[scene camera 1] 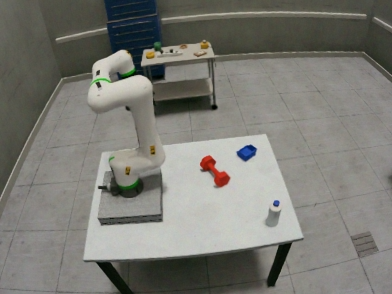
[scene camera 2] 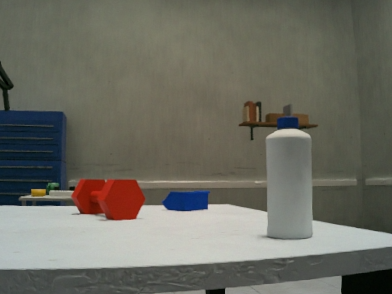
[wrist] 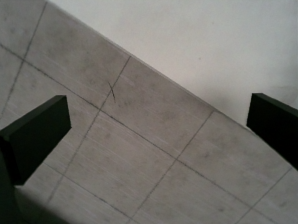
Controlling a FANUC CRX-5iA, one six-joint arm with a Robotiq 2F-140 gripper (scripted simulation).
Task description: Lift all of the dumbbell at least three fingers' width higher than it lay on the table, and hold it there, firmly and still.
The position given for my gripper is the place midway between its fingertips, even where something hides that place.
In view: my gripper (wrist: 159, 110), a red dumbbell (scene camera 2: 120, 199) and a small blue bin (scene camera 2: 198, 200).
The wrist view does not show the red dumbbell: it is out of frame. The wrist view does not show the small blue bin: it is out of frame.
